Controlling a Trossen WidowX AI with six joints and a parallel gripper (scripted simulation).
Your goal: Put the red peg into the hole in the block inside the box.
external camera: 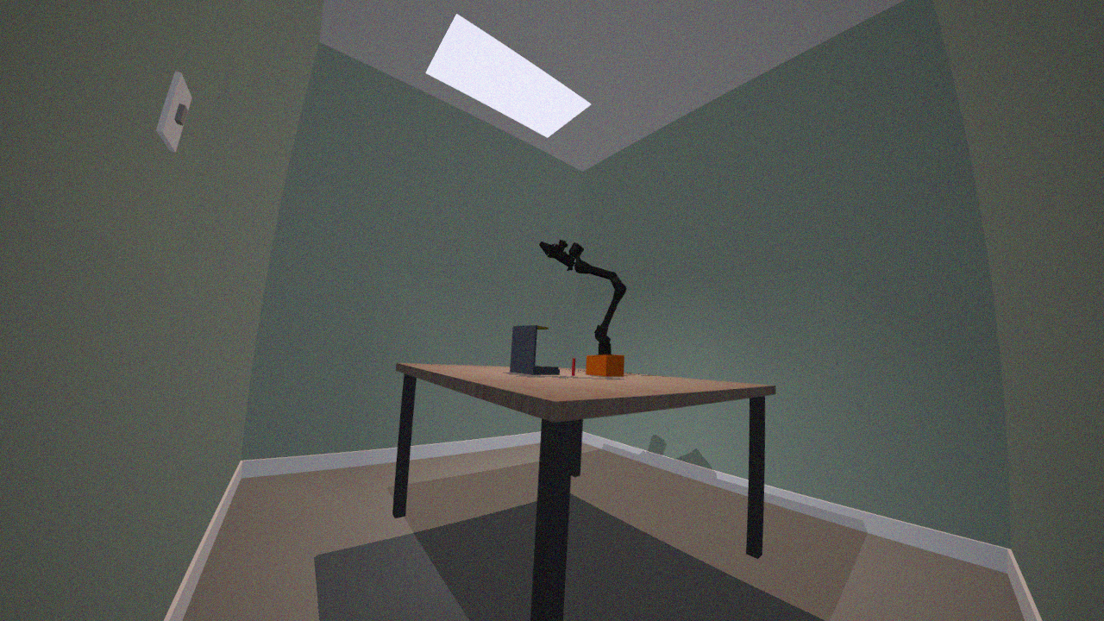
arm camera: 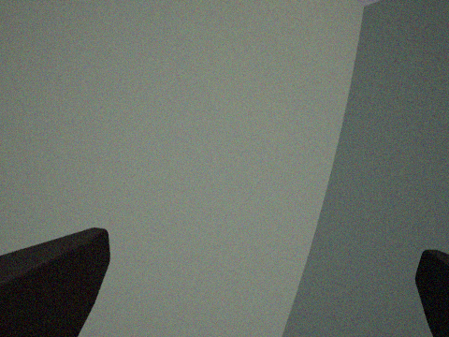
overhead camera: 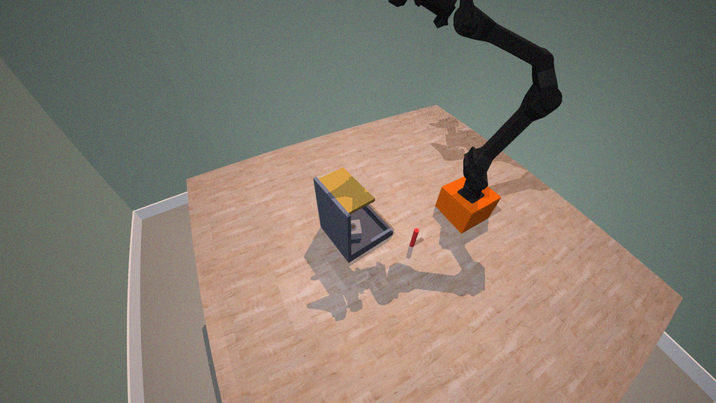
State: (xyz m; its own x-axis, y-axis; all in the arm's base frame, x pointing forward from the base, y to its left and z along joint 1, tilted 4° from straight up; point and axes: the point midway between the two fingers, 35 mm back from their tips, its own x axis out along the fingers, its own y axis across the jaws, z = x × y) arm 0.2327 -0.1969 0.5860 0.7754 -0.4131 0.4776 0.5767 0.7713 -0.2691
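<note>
Now: the red peg 40 mm behind my gripper tip, 260 mm to the left of it and 640 mm below it. The rest, counted from my gripper tip: yellow roof: 120 mm ahead, 120 mm to the left, 470 mm below.
</note>
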